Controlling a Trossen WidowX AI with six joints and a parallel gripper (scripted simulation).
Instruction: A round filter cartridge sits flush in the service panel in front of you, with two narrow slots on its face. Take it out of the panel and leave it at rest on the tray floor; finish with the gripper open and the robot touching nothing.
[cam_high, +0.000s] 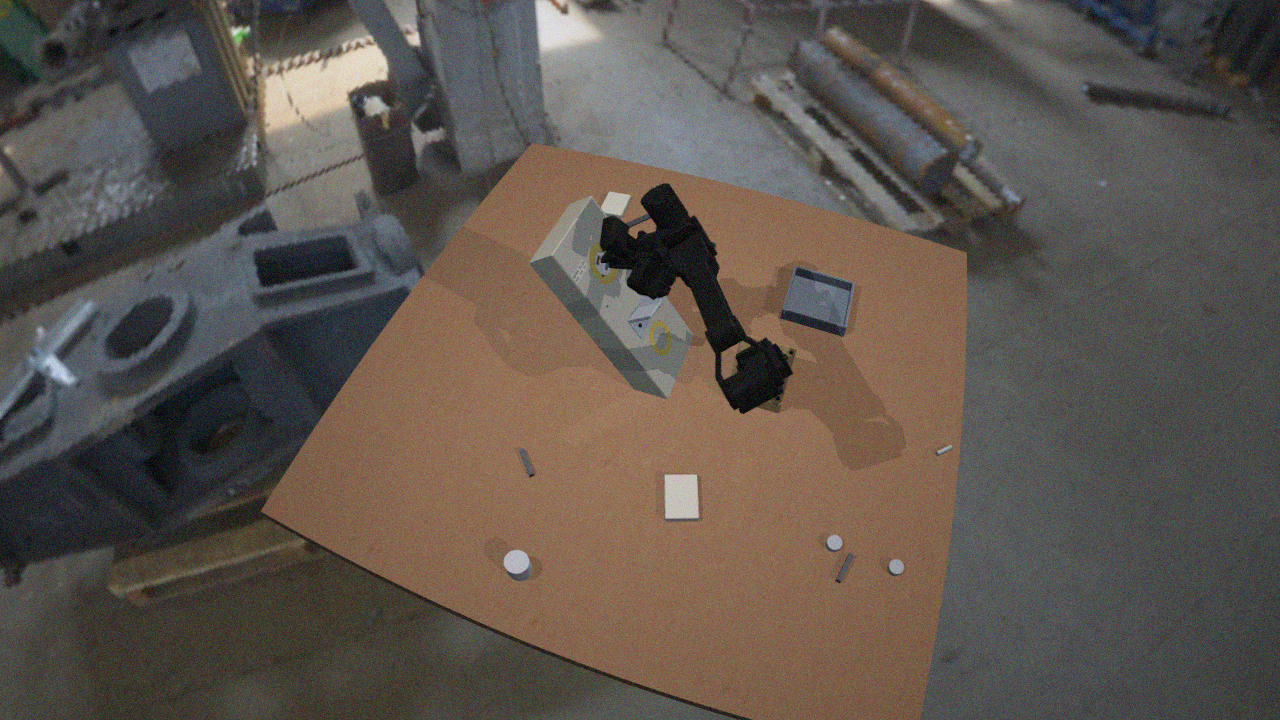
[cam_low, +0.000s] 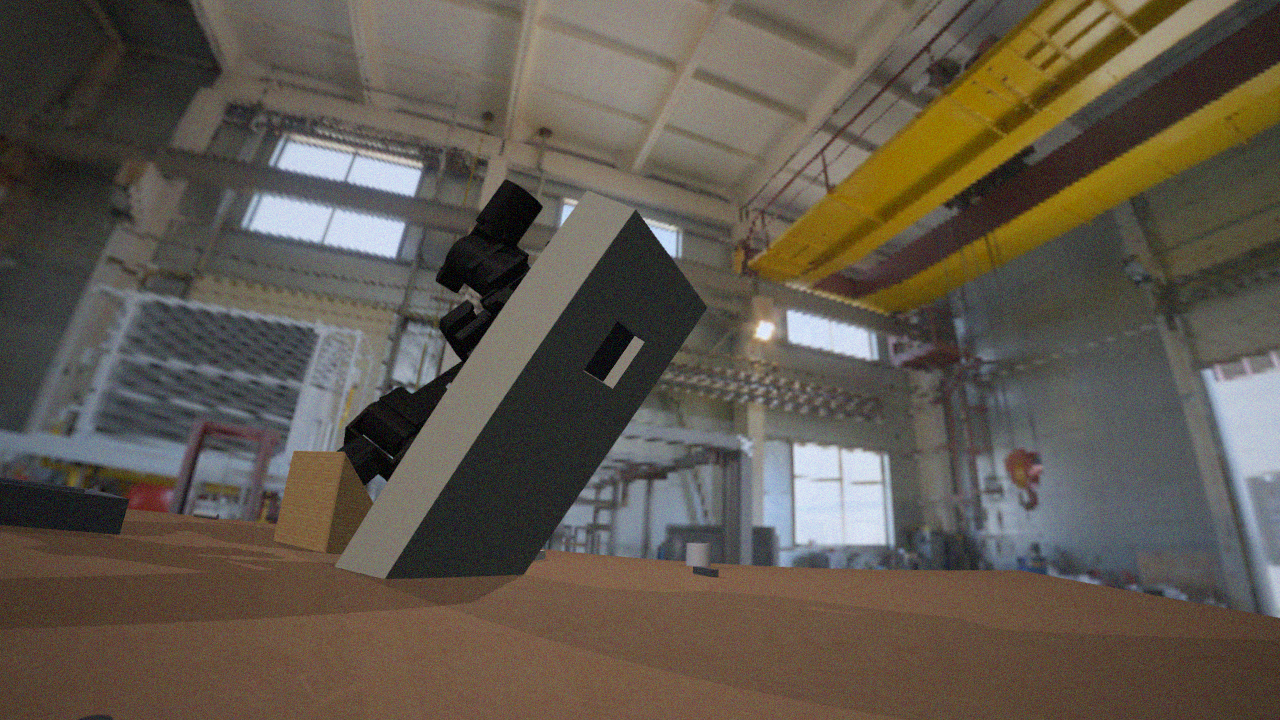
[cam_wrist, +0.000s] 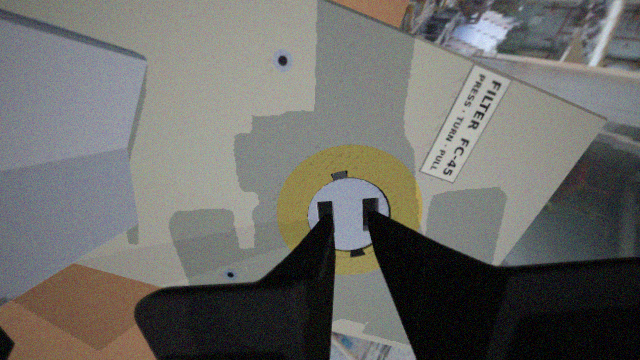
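The round grey filter cartridge lies 20 mm ahead of my gripper tip and 10 mm below it. From my gripper tip the other things lie so: grey flap (100 mm below, 80 mm behind); then beige service panel (90 mm below, 30 mm behind); then grey tray (410 mm behind, 280 mm to the right, 230 mm below).
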